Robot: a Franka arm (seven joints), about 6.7 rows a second.
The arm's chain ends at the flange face. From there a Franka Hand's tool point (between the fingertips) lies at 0.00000 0.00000 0.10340 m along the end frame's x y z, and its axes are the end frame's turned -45 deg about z.
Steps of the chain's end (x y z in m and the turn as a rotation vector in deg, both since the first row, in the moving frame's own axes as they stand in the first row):
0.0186 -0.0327 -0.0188 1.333 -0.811 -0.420
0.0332 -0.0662 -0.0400 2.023 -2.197 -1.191
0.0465 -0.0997 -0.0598 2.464 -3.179 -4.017
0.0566 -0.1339 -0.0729 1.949 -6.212 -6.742
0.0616 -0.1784 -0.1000 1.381 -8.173 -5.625
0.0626 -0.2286 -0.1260 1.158 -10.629 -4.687
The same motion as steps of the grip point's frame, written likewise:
0.0369 -0.0127 -0.0188 1.516 0.369 -0.420
0.0700 -0.0287 -0.0401 2.984 -0.123 -1.191
0.1022 -0.0448 -0.0601 3.990 -0.506 -4.017
0.1287 -0.0647 -0.0736 5.771 -3.014 -6.742
0.1605 -0.0943 -0.1011 6.756 -4.803 -5.625
0.1933 -0.1318 -0.1278 8.335 -6.697 -4.687

